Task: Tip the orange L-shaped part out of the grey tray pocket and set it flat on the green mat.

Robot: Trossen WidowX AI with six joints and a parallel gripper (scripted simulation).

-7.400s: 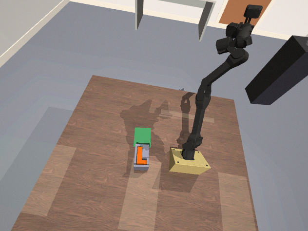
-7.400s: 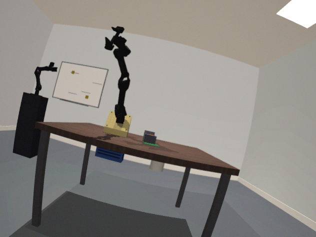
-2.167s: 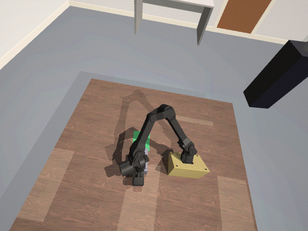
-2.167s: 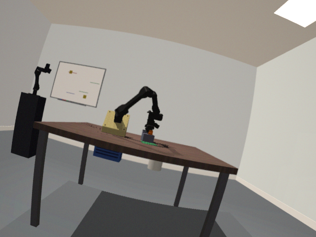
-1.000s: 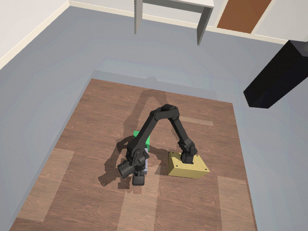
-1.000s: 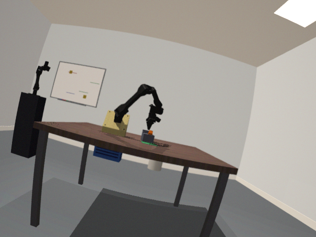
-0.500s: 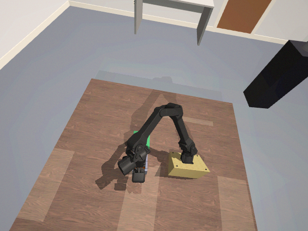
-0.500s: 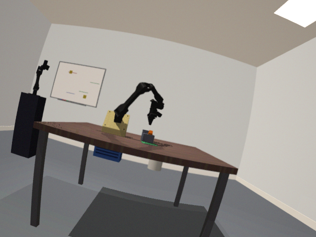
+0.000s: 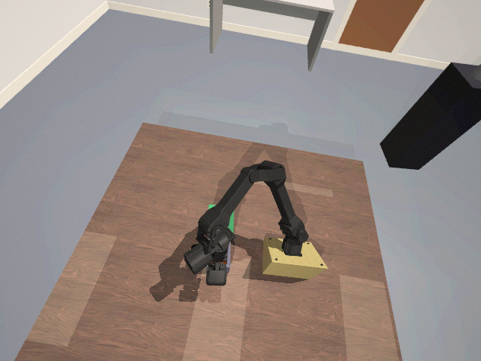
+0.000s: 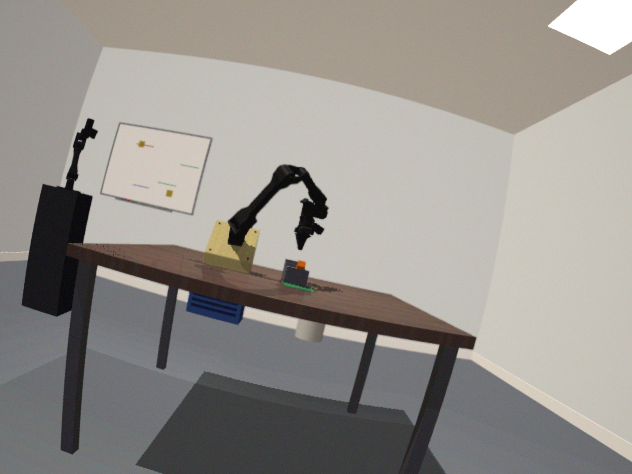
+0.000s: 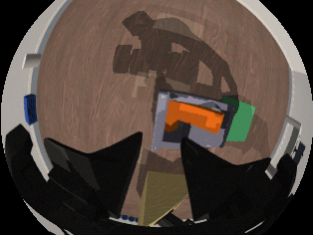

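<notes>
Right now my gripper tip is 1 cm past the orange L-shaped part, 4 cm to the left of it and 10 cm above it. Also, from my gripper tip: green mat: 22 cm to the right, 16 cm below.
</notes>
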